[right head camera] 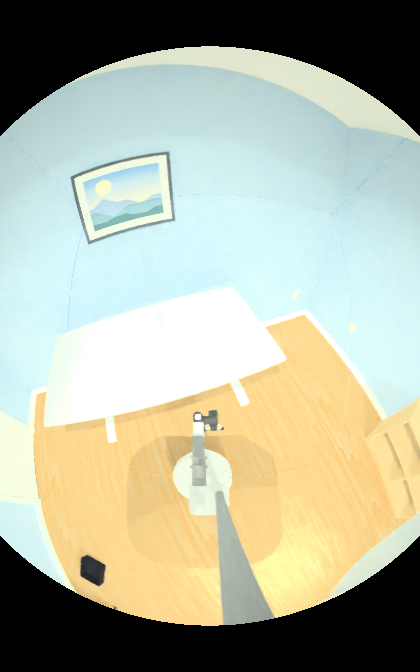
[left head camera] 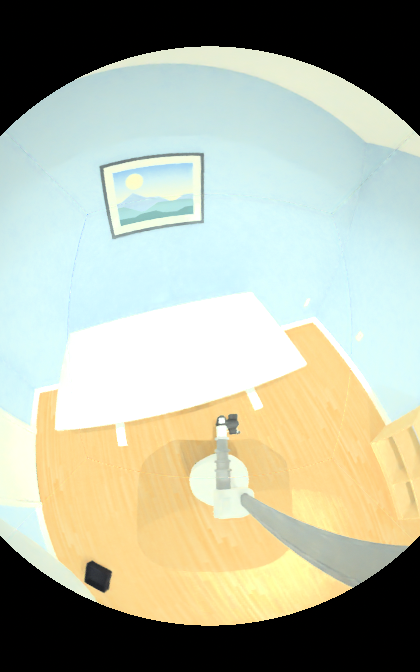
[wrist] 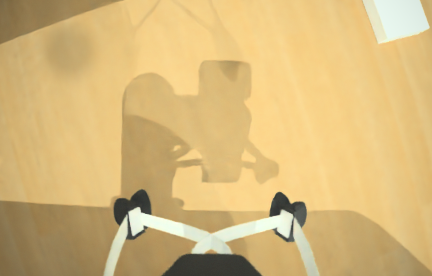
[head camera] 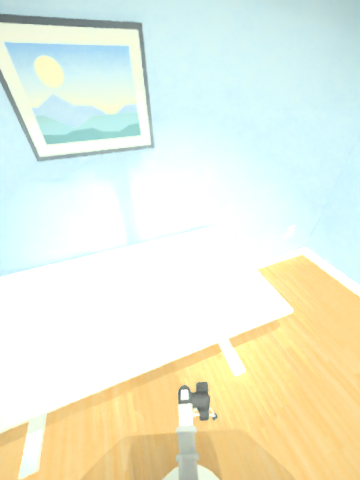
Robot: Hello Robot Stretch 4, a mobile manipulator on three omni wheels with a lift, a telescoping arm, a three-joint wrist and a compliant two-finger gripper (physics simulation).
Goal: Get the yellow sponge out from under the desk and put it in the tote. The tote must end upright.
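Frame: origin at the robot's base, x ahead, y left, z up, level; millimetres.
Where they show: gripper, fingertip midpoint: [left head camera: 228, 432] [wrist: 210, 207].
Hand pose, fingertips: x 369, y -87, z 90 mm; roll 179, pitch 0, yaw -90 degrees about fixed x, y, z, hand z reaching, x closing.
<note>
After its pixels a point has its place.
My gripper [wrist: 210, 207] @(z 90, x 369, y -87 mm) [head camera: 205, 414] @(z 90, x 369, y -87 mm) [right head camera: 214, 428] points down at the wooden floor in front of the desk. Its fingers stand apart and the space between them is empty. The white desk [head camera: 150, 310] @(z 692, x 645, y 143 mm) [left head camera: 175, 370] @(z 693, x 587, y 246 mm) [right head camera: 160, 360] stands ahead against the wall, its top hiding most of the floor underneath. The yellow sponge does not show in these views. A black box [left head camera: 98, 576] [right head camera: 93, 570], perhaps the tote, is on the floor at the lower left, well behind the gripper. Its opening cannot be made out.
A white desk foot [head camera: 232, 357] [left head camera: 254, 399] [right head camera: 240, 392] [wrist: 400, 17] reaches out ahead and right of the gripper. Another desk foot [head camera: 34, 445] [left head camera: 121, 435] [right head camera: 110, 430] is at the left. A wooden shelf unit [left head camera: 400, 425] @(z 376, x 13, y -1677 mm) [right head camera: 395, 425] stands at the right.
</note>
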